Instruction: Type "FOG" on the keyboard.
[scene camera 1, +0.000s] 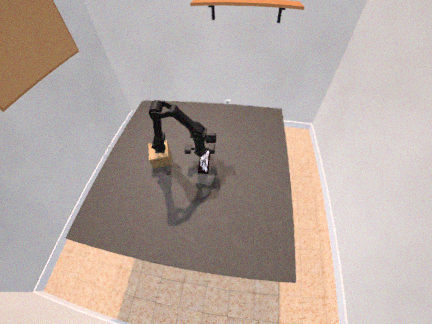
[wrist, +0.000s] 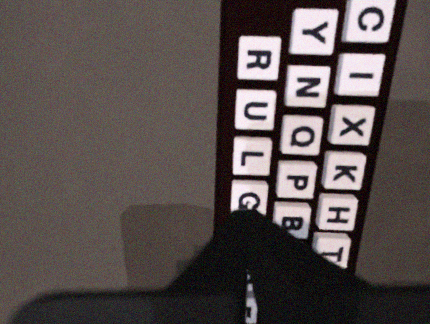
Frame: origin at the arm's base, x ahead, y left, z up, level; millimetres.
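Seen in the pictures: gripper, between the fingertips: (scene camera 1: 200, 156) (wrist: 243, 221); arm's base, origin of its link: (scene camera 1: 160, 148).
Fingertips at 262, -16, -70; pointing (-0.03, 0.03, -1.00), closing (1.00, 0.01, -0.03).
Observation:
Offsets run from my fingertips to a thing's middle, as dx, dy, dz. Level surfaces: height alone.
The dark red keyboard {+21, -14, -24} (scene camera 1: 204, 171) (wrist: 260, 17) with white letter keys lies on the dark table top. In the wrist view its left column shows R, U, L and the G key {+3, +0, -18} (wrist: 249, 196), then runs under the fingers. My gripper (scene camera 1: 203, 153) (wrist: 243, 221) is shut and empty. Its fingertips overlap the lower edge of the G key in the wrist view; whether they touch it cannot be told. The B key {+21, -9, -18} (wrist: 292, 222) is partly covered by a finger. A sliver of a key shows between the fingers lower down, its letter unclear. The F and O keys cannot be made out.
The arm stands on a wooden block (scene camera 1: 160, 156) at the left of the keyboard, on the dark table top {dz -34} (scene camera 1: 240, 235). Arm shadows fall in front of the block and keyboard. An orange shelf (scene camera 1: 247, 4) hangs on the back wall, and a brown panel (scene camera 1: 32, 47) is at the upper left.

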